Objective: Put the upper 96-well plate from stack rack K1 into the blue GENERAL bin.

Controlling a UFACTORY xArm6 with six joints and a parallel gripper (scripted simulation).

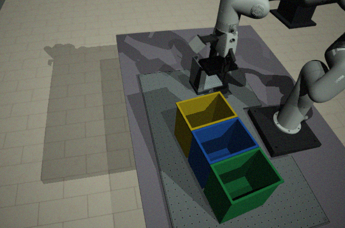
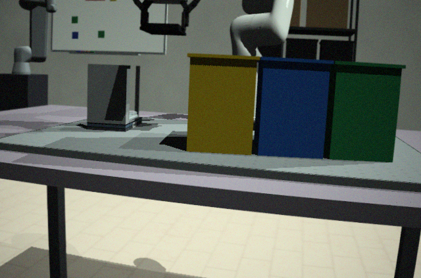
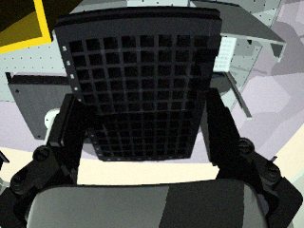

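Right now my hand is 280 mm to the right of the blue bin, 160 mm above it and 100 mm short of it. Round my hand: grey rack wall (160 mm below, 130 mm to the right, 20 mm ahead); dark 96-well plate (10 mm below); yellow bin (160 mm below, 150 mm to the left, 110 mm ahead).
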